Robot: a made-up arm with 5 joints.
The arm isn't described. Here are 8 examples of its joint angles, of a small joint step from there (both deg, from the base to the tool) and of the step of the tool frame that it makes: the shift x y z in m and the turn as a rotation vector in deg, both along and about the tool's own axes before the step.
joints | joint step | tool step
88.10 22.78 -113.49 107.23 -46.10 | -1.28 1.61 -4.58 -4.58 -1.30 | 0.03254 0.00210 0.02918 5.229 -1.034 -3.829
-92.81 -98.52 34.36 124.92 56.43 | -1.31 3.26 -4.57 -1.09 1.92 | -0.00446 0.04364 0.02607 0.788 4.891 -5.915
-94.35 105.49 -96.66 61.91 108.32 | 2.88 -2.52 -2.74 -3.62 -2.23 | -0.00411 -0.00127 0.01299 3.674 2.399 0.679
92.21 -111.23 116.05 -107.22 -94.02 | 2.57 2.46 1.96 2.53 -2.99 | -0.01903 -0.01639 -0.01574 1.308 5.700 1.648
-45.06 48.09 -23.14 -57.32 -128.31 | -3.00 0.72 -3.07 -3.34 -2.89 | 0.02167 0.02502 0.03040 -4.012 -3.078 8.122
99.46 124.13 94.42 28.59 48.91 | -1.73 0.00 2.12 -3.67 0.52 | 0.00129 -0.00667 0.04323 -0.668 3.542 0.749
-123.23 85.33 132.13 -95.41 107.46 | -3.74 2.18 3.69 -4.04 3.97 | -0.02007 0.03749 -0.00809 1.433 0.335 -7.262
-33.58 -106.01 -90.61 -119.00 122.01 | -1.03 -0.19 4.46 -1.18 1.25 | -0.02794 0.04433 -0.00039 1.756 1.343 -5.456
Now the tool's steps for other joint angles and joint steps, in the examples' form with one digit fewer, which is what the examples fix.
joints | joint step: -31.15 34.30 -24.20 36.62 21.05 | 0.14 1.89 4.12 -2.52 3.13
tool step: 0.0027 -0.0138 0.0504 2.41 5.24 -1.32
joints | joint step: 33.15 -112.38 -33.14 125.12 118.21 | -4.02 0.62 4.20 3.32 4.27
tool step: 0.0149 -0.0070 -0.0390 2.90 -3.75 2.41
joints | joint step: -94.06 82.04 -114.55 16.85 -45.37 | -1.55 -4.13 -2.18 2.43 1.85
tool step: -0.0157 0.0216 -0.0058 -1.77 -2.85 0.30
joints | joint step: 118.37 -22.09 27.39 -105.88 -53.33 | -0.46 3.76 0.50 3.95 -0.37
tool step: 0.0114 0.0102 0.0239 0.91 1.35 -0.08
